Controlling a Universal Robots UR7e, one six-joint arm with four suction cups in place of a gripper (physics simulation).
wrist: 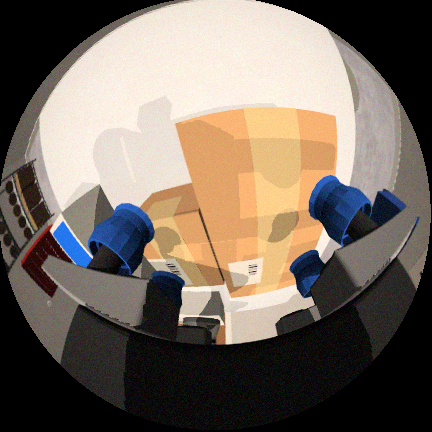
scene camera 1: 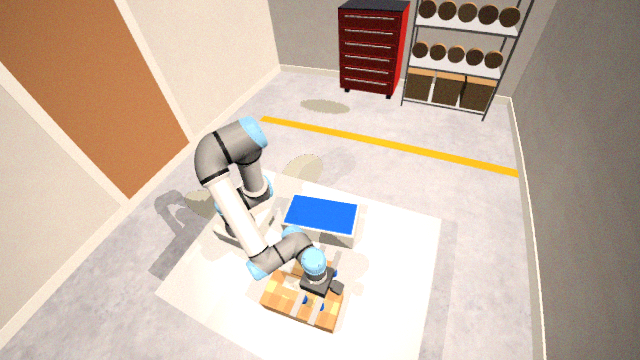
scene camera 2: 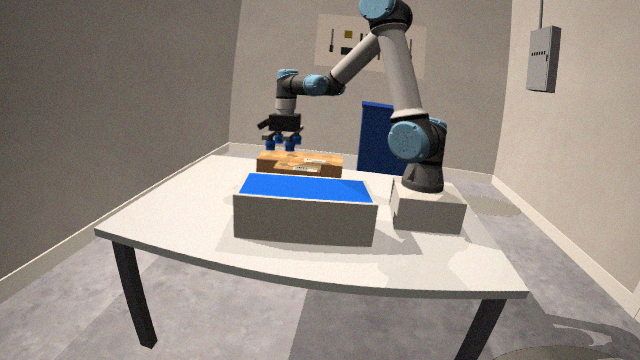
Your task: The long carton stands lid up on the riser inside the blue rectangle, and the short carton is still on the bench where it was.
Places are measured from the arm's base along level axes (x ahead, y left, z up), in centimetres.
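Pixels of known places: hand, tool point: [wrist: 236,252] [scene camera 2: 284,146]; arm's base, link origin: [wrist: 201,320] [scene camera 2: 422,186].
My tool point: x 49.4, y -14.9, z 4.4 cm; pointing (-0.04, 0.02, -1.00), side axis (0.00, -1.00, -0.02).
For each thing: its top centre in the pictures, then the offset to it from my tool point. Level surfaces: height alone.
- long carton, top centre: [wrist: 274,247] [scene camera 2: 300,156] [scene camera 1: 301,297] dx -5.7, dy -5.4, dz -4.5 cm
- bench, surface height: dz -14.6 cm
- short carton, top centre: [wrist: 179,263] [scene camera 2: 298,166] [scene camera 1: 311,267] dx -6.9, dy +7.9, dz -4.5 cm
- riser, top centre: [scene camera 2: 305,186] [wrist: 98,277] [scene camera 1: 320,213] dx -13.3, dy +34.3, dz -2.6 cm
- blue rectangle, top centre: [scene camera 2: 305,186] [wrist: 98,277] [scene camera 1: 320,213] dx -13.3, dy +34.3, dz -2.6 cm
The long carton [scene camera 1: 278,292] [scene camera 2: 332,163] [wrist: 270,150] lies flat on the bench [scene camera 2: 165,205], with tape and a label on top. The short carton [scene camera 2: 286,165] [wrist: 187,220] lies close beside it, on the riser's side; my arm and gripper partly hide it in scene camera 1. The riser [scene camera 2: 305,220] stands apart from both and bears the blue rectangle [scene camera 1: 322,215] [scene camera 2: 305,188] [wrist: 72,242], with no carton on it. My gripper [scene camera 1: 319,290] [scene camera 2: 283,142] [wrist: 232,245] is open, its four blue cups a little above the long carton, holding nothing. Part of the cups is hidden in scene camera 1.
The arm's pale base block [scene camera 2: 430,215] stands on the bench beside the riser. A red drawer cabinet [scene camera 1: 370,50] and a shelf rack [scene camera 1: 465,26] stand at the far wall. A blue panel [scene camera 2: 377,137] stands behind the bench, and a grey box [scene camera 2: 541,60] hangs on the wall.
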